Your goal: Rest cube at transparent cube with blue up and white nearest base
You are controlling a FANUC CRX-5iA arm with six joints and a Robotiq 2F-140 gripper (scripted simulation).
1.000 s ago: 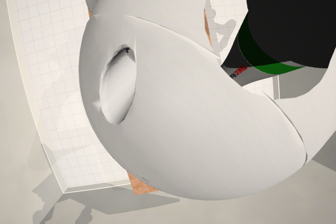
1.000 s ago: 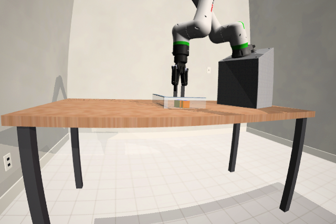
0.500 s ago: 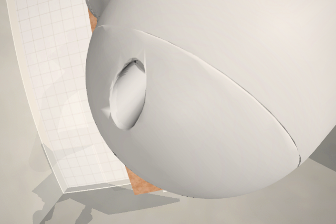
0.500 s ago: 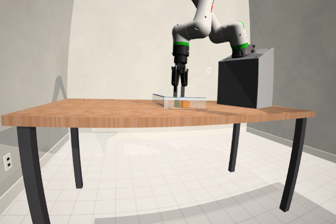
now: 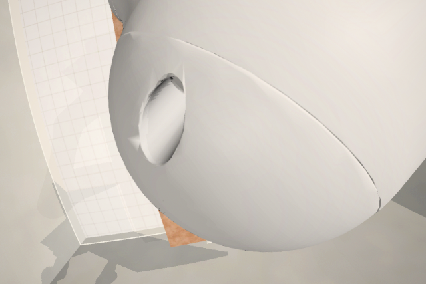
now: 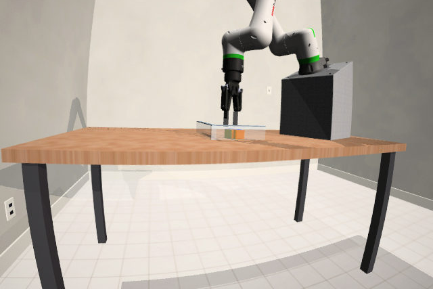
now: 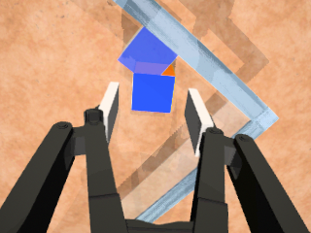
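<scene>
Right now my hand is 6 cm above the transparent cube, 3 cm to the right of it and 2 cm past it.
</scene>
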